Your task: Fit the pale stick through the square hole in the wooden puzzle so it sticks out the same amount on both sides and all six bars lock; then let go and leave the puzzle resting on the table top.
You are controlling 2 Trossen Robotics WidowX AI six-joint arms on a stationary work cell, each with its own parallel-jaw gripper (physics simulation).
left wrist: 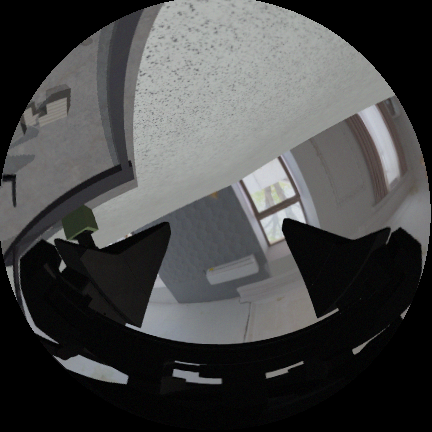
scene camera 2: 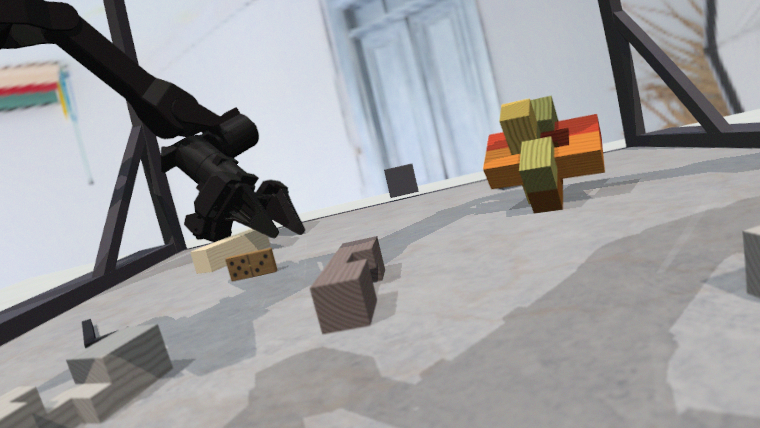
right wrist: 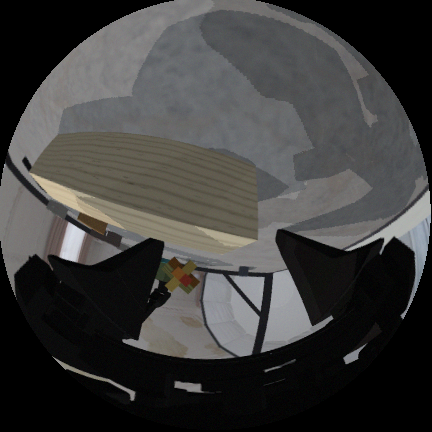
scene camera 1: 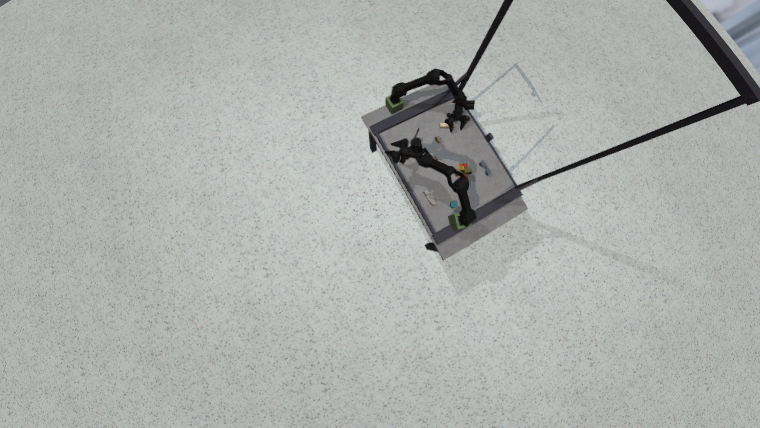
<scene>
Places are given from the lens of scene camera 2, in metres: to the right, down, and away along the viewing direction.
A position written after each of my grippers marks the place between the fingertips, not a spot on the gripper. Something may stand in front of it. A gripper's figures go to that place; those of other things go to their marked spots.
my right gripper (scene camera 2: pixel 291 233): -0.12, 0.03, 0.62
pale stick (scene camera 2: pixel 210 258): -0.20, 0.05, 0.53
black frame post (scene camera 2: pixel 618 46): 0.41, -0.29, 0.73
The marked spots on the pale stick and the black frame post are 0.73 m apart.
</scene>
